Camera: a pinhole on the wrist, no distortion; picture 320 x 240 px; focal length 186.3 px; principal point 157.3 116.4 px. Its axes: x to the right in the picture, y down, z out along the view. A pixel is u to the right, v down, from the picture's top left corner.
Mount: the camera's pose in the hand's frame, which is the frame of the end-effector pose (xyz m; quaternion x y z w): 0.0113 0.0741 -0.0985 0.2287 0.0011 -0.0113 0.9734
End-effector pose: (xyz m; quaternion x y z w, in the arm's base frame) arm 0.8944 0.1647 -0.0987 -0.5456 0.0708 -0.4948 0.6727
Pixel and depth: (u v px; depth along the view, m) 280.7 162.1 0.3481
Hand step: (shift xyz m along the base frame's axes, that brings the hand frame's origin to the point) 0.2744 -0.0138 0.2140
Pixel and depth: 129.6 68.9 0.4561
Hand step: -0.0023 0.2363 0.2614
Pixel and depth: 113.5 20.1 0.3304
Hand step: -0.0902 0.1529 0.1967
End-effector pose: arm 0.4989 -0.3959 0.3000 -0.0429 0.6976 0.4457 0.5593
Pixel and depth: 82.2 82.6 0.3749
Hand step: 0.2912 -0.0133 0.0350
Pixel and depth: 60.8 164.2 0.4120
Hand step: 0.3169 0.1195 0.1660
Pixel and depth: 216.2 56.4 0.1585
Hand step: 0.0171 0.0139 -0.0733
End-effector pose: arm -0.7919 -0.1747 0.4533 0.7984 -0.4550 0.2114 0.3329
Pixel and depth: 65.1 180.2 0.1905
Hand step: -0.0803 -0.0437 -0.1058
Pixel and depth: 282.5 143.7 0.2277
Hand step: 0.0863 -0.1822 0.0230
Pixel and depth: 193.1 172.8 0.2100
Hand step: -0.0017 -0.1292 -0.0350
